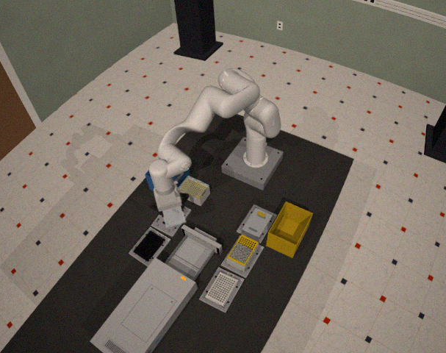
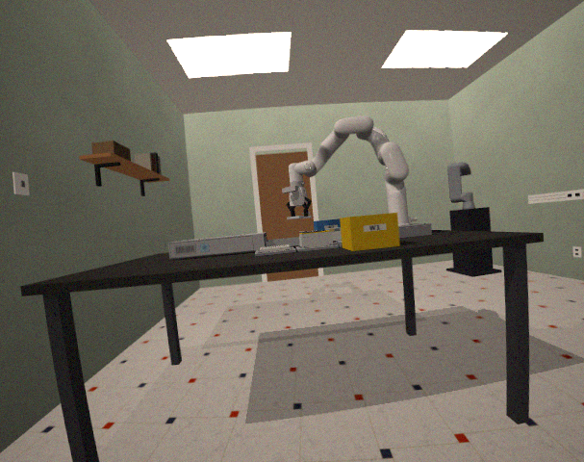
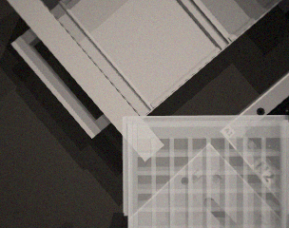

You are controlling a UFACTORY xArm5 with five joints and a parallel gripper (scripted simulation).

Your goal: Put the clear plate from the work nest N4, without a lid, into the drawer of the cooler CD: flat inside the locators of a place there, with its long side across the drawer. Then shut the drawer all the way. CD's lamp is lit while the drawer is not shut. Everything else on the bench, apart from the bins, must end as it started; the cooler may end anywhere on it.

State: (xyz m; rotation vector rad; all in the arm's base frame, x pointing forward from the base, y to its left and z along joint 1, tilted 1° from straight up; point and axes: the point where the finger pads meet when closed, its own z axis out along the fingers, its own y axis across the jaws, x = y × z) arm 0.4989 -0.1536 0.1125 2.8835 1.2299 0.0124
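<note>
The drawer is 110 mm ahead of my hand, 130 mm to the left of it and 120 mm below it. The rest, counted from my hand: black plate: 140 mm ahead, 60 mm to the right, 140 mm below; then blue bin: 210 mm behind, 180 mm to the right, 120 mm below; then clear plate: 10 mm below.
</note>
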